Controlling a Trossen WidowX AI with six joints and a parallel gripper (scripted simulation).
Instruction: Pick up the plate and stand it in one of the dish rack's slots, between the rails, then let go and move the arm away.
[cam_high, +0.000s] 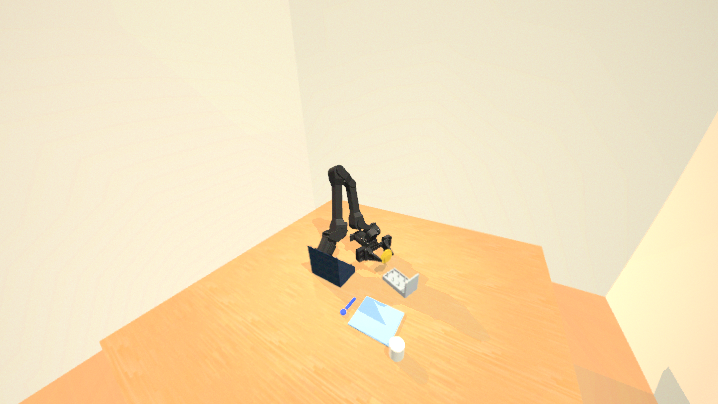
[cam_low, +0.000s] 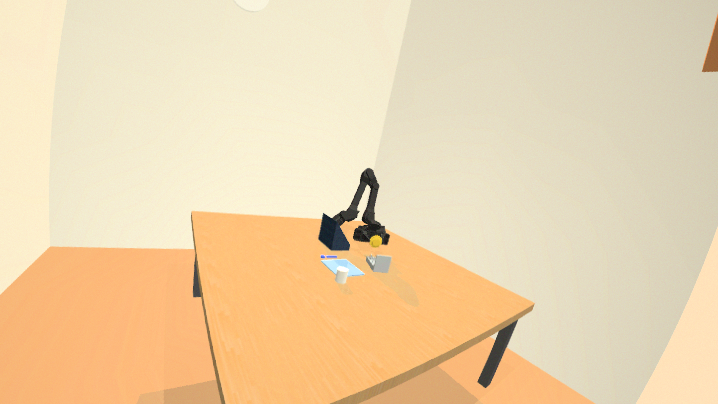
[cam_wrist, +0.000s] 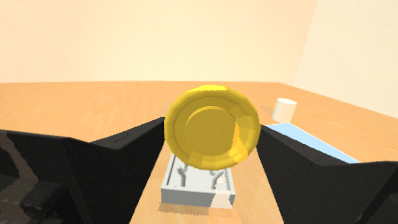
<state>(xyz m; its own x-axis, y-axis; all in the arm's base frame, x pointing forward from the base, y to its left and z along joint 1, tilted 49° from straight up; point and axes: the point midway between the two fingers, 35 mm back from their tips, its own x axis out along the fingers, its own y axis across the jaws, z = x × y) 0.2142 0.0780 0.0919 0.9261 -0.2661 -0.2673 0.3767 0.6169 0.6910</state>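
Now: the dish rack 60 mm ahead of my gripper tip, 20 mm to the right of it and 70 mm below it. The rest, counted from my gripper tip: light blue mat (50 mm ahead, 210 mm to the right, 90 mm below); blue spoon (60 mm behind, 220 mm to the right, 90 mm below); yellow plate (10 mm behind).
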